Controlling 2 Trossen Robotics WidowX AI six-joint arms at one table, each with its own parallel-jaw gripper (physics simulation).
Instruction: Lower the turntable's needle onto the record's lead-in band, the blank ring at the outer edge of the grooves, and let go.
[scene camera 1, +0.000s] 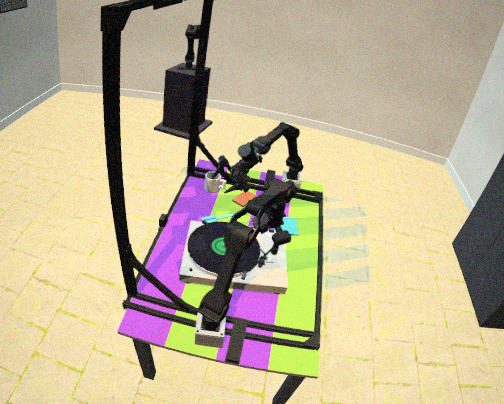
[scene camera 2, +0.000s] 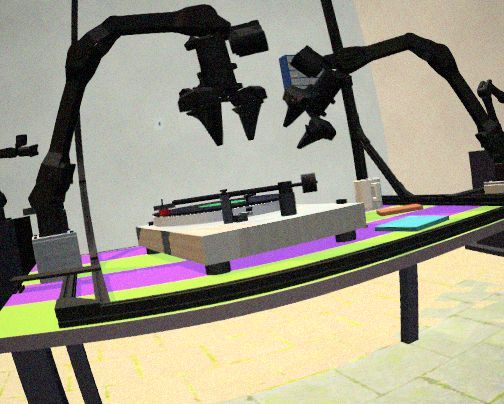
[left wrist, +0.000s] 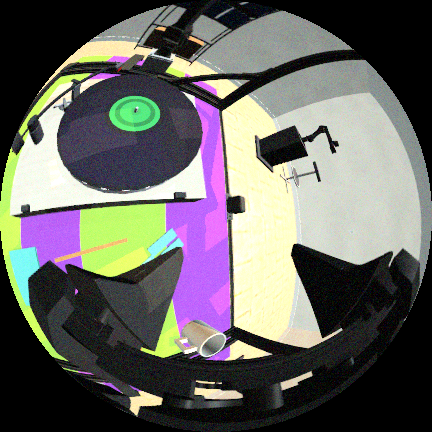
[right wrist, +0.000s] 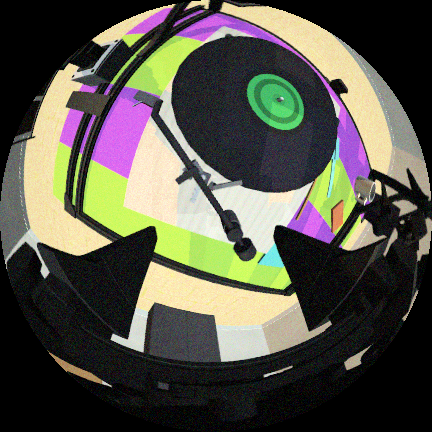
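Where they show: left gripper, fingertip midpoint: (scene camera 1: 218, 185) (scene camera 2: 291, 137) (left wrist: 239, 252) (right wrist: 394, 173); right gripper, fingertip midpoint: (scene camera 1: 270, 238) (scene camera 2: 236, 142) (right wrist: 215, 232); left arm's base, origin of the base link: (scene camera 1: 292, 176); right arm's base, origin of the base link: (scene camera 1: 210, 323) (scene camera 2: 52, 234) (left wrist: 162, 53).
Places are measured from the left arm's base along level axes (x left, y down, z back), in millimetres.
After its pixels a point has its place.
Observation:
The turntable (scene camera 1: 272, 286) @(y -14, x -125, z -807 mm) (scene camera 2: 285, 235) @(y 9, x -65, z -666 mm) (left wrist: 40, 187) @(y -16, x -166, z -522 mm) (right wrist: 155, 190) @(y -16, x -115, z -752 mm) holds a black record (scene camera 1: 205, 242) @(y -44, x -407, z -642 mm) (left wrist: 125, 160) @(y -44, x -329, z -542 mm) (right wrist: 215, 115) @(y -44, x -253, z -713 mm) with a green label. The dark tonearm (scene camera 2: 260, 190) @(y -65, x -138, z -659 mm) (right wrist: 172, 132) lies beside the record, over the plinth. Its headshell (right wrist: 147, 98) @(y -64, x -242, z -800 mm) (left wrist: 131, 63) is outside the record's edge. The needle tip is too small to tell. My right gripper (scene camera 2: 234, 141) @(y -153, x -158, z -681 mm) (right wrist: 215, 232) @(y -153, x -158, z -681 mm) is open and empty, pointing down high above the tonearm. My left gripper (scene camera 1: 221, 183) @(y -172, x -388, z -417 mm) (scene camera 2: 292, 136) @(y -172, x -388, z -417 mm) (left wrist: 239, 252) @(y -172, x -388, z -417 mm) is open and empty, high near the mug, away from the record.
A mug (scene camera 1: 212, 182) @(y -23, x -428, z -192 mm) (left wrist: 202, 336) @(y -24, x -416, z -190 mm) (right wrist: 364, 187) @(y -8, x -415, z -190 mm) stands at the far table corner. An orange block (scene camera 1: 245, 199) @(y 39, x -249, z -215 mm) (scene camera 2: 400, 210) @(y 42, x -228, z -224 mm) (right wrist: 337, 215) @(y 39, x -257, z -211 mm), a cyan slab (scene camera 1: 291, 226) @(y 39, x -17, z -378 mm) (scene camera 2: 412, 223) @(y 39, x -23, z -400 mm) (left wrist: 25, 270) and a thin cyan item (scene camera 1: 216, 219) @(y 40, x -380, z -397 mm) lie beyond the turntable. Black rails edge the table.

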